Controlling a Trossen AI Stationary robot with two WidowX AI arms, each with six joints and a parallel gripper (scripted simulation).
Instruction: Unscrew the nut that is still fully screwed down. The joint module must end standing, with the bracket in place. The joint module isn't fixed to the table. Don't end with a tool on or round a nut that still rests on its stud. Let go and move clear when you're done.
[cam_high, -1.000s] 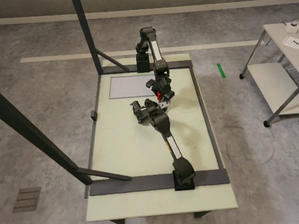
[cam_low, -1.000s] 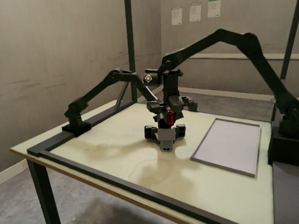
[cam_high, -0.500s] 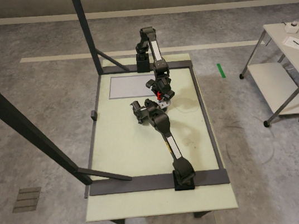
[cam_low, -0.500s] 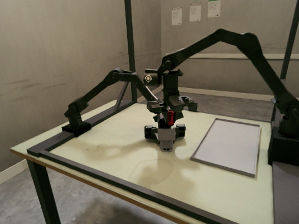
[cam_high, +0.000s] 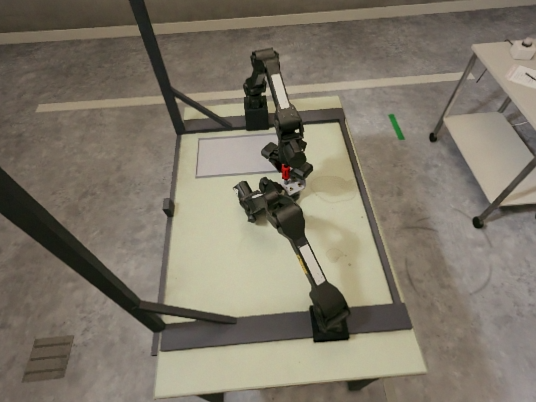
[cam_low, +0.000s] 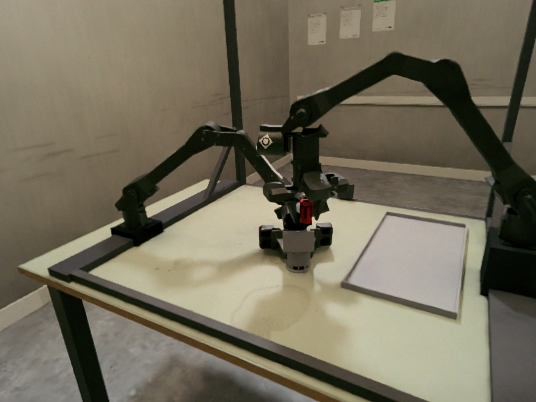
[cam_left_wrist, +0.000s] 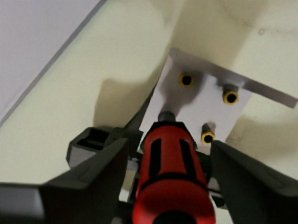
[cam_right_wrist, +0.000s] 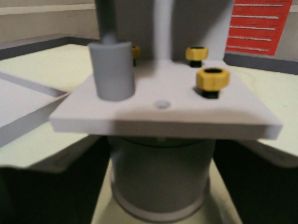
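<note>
The red-handled nut driver lies 30 mm below my left hand. Also, from my left hand: nut 10 mm ahead, 30 mm to the right, 70 mm below; pale bracket 20 mm ahead, 10 mm to the right, 70 mm below; grey joint module 20 mm ahead, 10 mm to the right, 110 mm below.
The grey joint module is 2 cm ahead of my right hand and 1 cm to the left of it. The rest, counted from my right hand: nut 4 cm above, 1 cm to the right, 1 cm ahead; pale bracket 4 cm above, 3 cm ahead, 1 cm to the left; red-handled nut driver 8 cm above, 2 cm to the left.
</note>
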